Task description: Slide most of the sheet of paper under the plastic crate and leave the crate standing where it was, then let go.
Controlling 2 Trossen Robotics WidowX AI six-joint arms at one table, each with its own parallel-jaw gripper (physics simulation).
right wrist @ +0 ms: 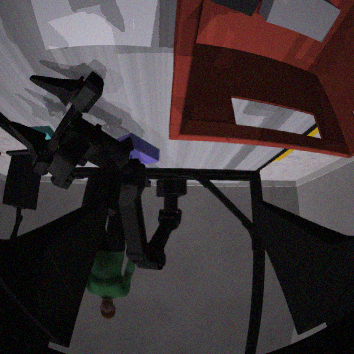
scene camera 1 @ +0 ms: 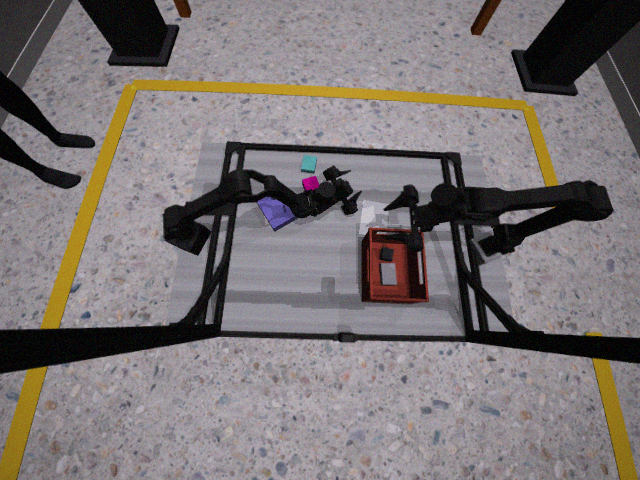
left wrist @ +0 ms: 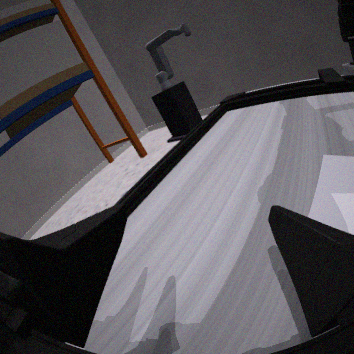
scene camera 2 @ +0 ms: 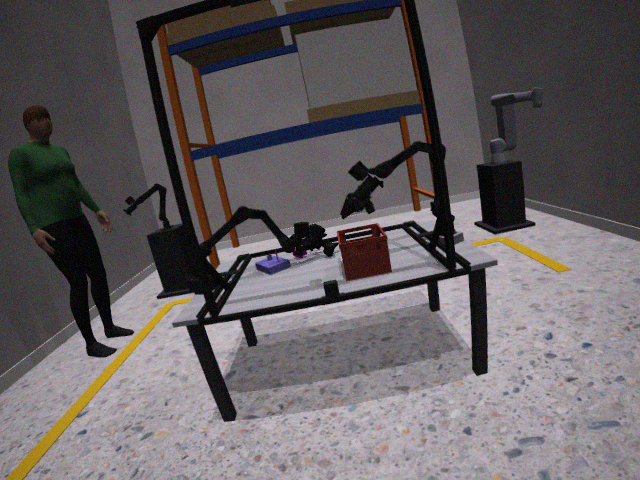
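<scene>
The white sheet of paper lies flat on the table behind the crate in scene camera 1; whether any edge is under the crate is hidden. The red plastic crate stands upright and holds a black block and a grey block. My left gripper is open and empty, up and left of the paper in scene camera 1. My right gripper is open and empty, above the paper and the crate's back rim.
A purple box lies on the table beside the left arm. A magenta block and a teal block lie near the left gripper. A black frame edges the table.
</scene>
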